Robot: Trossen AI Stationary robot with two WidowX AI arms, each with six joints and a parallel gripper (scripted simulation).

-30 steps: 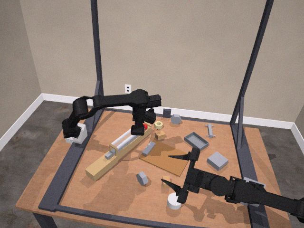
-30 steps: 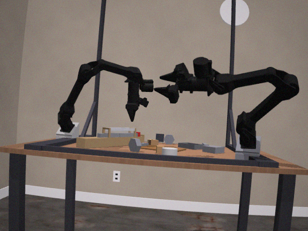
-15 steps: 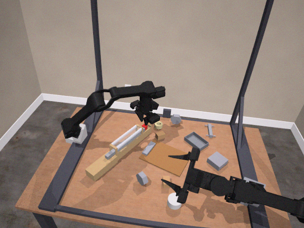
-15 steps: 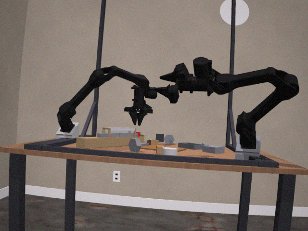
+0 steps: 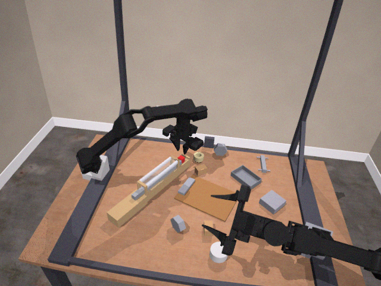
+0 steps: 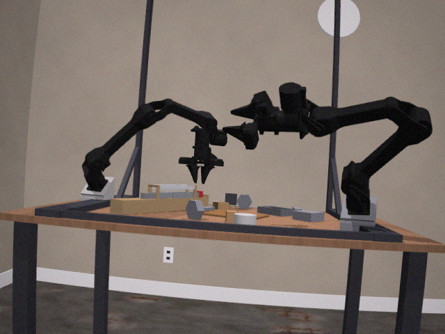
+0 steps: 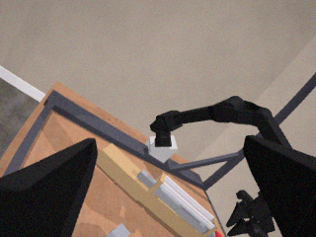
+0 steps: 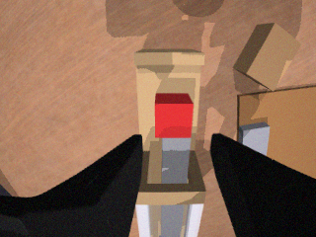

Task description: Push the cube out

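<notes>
The red cube is 80 mm below my right hand. The rest, counted from my right hand: grey block (440 mm to the left, 120 mm below, 40 mm ahead); grey tray (300 mm to the left, 130 mm below, 60 mm behind).
</notes>
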